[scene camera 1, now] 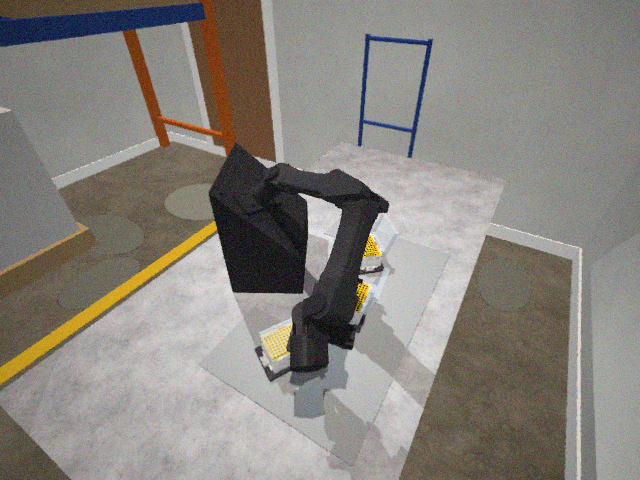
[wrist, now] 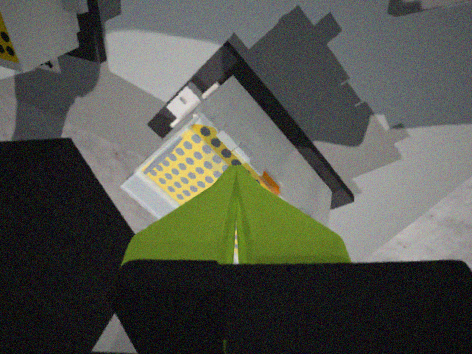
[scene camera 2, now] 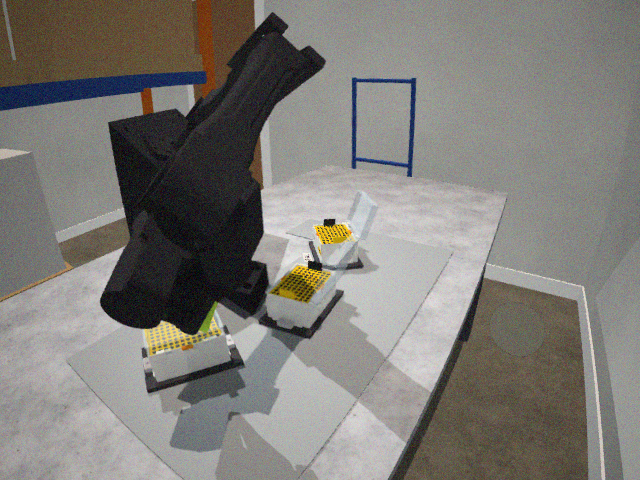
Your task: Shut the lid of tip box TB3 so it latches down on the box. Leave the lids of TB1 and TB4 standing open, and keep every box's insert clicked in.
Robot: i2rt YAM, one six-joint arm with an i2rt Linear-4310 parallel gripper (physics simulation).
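Places are measured from the arm's base along level axes (x ahead, y left, z up), in centimetres.
Pixels of known places: gripper, between the fingertips: (wrist: 236, 176) (scene camera 2: 203, 329); arm's base, origin of its link: (scene camera 1: 258, 199).
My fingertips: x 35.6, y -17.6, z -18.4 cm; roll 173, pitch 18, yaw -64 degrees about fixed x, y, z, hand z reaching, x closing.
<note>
Ahead of a thing's pixels: the offset from my fingertips to its top centre. "spot": to the spot under its first point. Level surfaces: height alone.
The near tip box, apparently TB3 @(dz -1.1, dx -7.1, dy -0.7 cm) (scene camera 1: 279, 364) (scene camera 2: 191, 360) (wrist: 265, 132), sits on its black base with its yellow insert @(dz -1.4, dx -5.9, dy -1.1 cm) (scene camera 1: 275, 342) (scene camera 2: 160, 338) (wrist: 185, 165) seated. Its clear lid @(spot: dz -1.1, dx -7.2, dy +4.0 cm) (wrist: 145, 195) appears lowered over the insert; whether it is latched I cannot tell. An orange tab @(spot: dz -3.3, dx -2.2, dy -2.3 cm) (scene camera 2: 187, 347) (wrist: 270, 183) shows at the front wall. My gripper (scene camera 2: 207, 319) (wrist: 236, 176) is shut and empty, its green fingertips over this box's front edge; contact with the lid is unclear. In the first scene view the arm hides the fingers. The middle box @(dz -2.3, dx -3.9, dy +21.7 cm) (scene camera 2: 292, 312) and far box (scene camera 2: 338, 254) have lids standing open and inserts seated.
The middle box's open lid @(spot: dz +5.4, dx +5.7, dy +23.4 cm) (scene camera 1: 381, 286) and the far box's open lid @(spot: dz +1.1, dx -9.1, dy +49.1 cm) (scene camera 1: 385, 232) (scene camera 2: 363, 214) rise on the right. A grey mat @(dz -8.9 cm) (scene camera 1: 429, 273) (scene camera 2: 413, 289) lies under the boxes. The black arm base (scene camera 1: 263, 248) stands behind. The middle box's wall (wrist: 45, 30) shows upper left.
</note>
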